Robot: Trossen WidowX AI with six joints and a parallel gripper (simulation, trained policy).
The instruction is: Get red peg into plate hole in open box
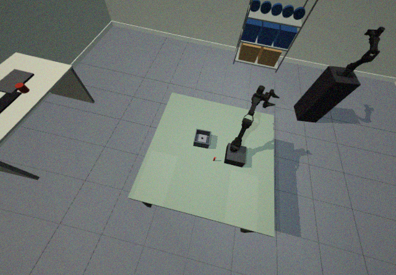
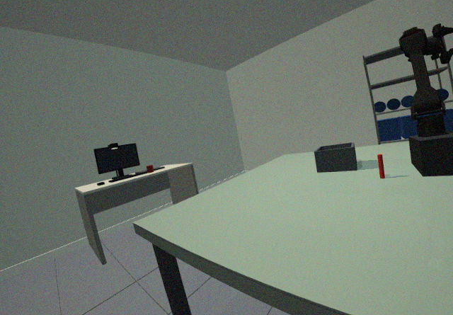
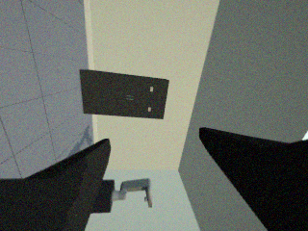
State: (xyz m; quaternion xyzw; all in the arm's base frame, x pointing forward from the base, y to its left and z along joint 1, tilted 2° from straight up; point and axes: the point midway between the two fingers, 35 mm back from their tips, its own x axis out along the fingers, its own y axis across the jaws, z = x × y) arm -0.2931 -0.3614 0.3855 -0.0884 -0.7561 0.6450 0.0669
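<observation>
The red peg lies 50 cm ahead of my gripper tip, 46 cm to the left of it and 44 cm below it. Round my gripper tip: grey box 64 cm ahead, 25 cm to the left, 46 cm below; then plate 64 cm ahead, 25 cm to the left, 44 cm below.
</observation>
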